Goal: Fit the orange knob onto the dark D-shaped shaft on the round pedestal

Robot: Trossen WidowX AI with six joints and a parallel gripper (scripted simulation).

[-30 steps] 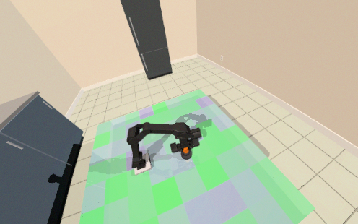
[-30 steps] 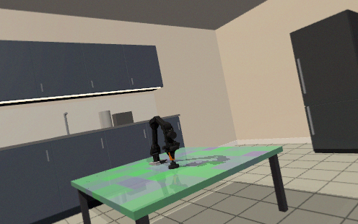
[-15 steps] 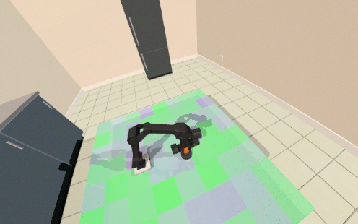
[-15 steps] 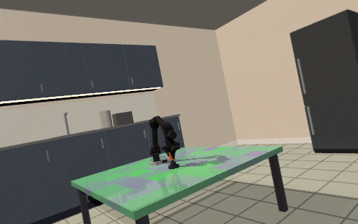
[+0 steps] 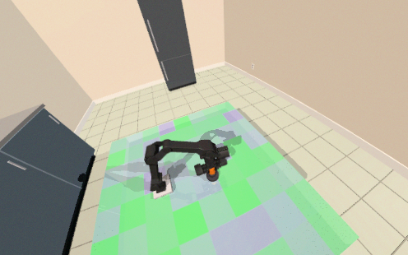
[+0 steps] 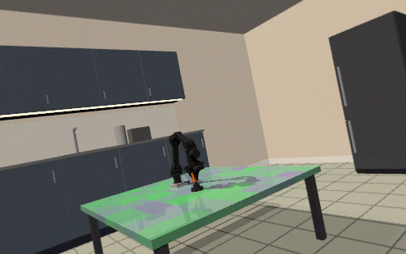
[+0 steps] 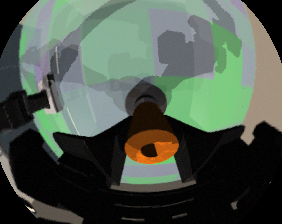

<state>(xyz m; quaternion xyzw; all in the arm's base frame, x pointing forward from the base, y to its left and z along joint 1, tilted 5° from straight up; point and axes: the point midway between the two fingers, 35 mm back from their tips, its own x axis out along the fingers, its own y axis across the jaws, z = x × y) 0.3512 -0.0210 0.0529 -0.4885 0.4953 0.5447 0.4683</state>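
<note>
Right now the orange knob is 2 cm above my gripper tip. Also, from my gripper tip: dark round pedestal 4 cm below.
</note>
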